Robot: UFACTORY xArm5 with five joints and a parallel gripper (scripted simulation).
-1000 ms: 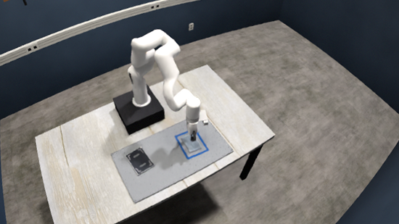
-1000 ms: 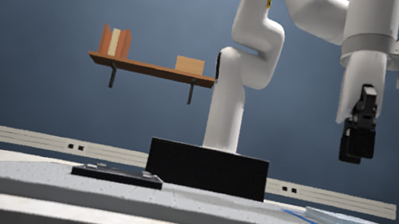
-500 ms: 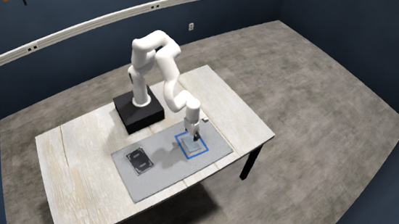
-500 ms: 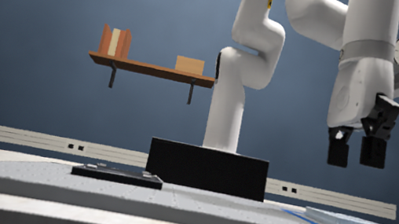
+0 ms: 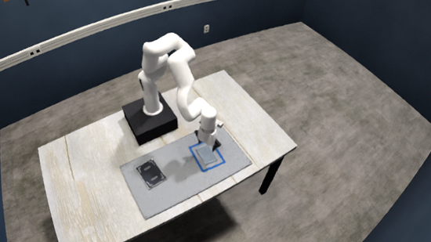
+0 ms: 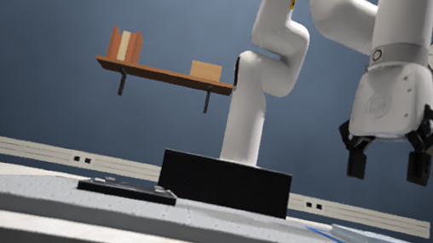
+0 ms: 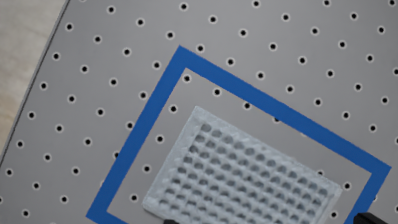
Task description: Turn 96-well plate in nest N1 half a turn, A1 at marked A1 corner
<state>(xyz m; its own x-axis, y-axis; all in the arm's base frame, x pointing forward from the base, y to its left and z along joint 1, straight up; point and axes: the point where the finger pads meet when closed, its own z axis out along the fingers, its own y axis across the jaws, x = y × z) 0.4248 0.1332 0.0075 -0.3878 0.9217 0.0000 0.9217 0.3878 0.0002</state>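
My gripper is now 90 mm above the 96-well plate. Also, from my hand: black plate nest (340 mm to the right, 90 mm below, 60 mm behind).
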